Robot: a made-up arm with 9 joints. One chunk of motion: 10 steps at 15 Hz.
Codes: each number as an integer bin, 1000 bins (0 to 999) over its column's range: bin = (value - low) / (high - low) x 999, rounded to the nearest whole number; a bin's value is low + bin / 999 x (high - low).
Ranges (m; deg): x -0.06..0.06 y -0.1..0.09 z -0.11..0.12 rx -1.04..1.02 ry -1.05..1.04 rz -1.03..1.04
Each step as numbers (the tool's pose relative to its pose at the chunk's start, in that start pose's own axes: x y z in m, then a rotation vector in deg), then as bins.
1 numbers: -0.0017 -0.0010 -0.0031 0.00 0.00 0.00
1 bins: 485 521 464 504 502 497
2 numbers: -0.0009 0.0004 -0.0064 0.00 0.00 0.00
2 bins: 492 528 450 504 502 497
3 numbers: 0.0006 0.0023 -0.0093 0.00 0.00 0.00
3 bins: 504 538 437 504 502 497
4 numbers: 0.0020 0.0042 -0.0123 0.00 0.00 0.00
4 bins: 516 548 424 504 502 497
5 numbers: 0.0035 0.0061 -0.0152 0.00 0.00 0.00
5 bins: 529 558 412 504 502 497
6 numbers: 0.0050 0.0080 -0.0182 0.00 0.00 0.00
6 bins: 541 568 399 504 502 497
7 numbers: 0.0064 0.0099 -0.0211 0.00 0.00 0.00
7 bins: 553 578 386 504 502 497
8 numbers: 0.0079 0.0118 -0.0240 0.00 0.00 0.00
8 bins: 565 588 374 504 502 497
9 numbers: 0.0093 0.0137 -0.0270 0.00 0.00 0.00
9 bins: 577 598 361 504 502 497
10 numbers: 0.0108 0.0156 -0.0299 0.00 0.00 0.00
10 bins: 589 608 348 504 502 497
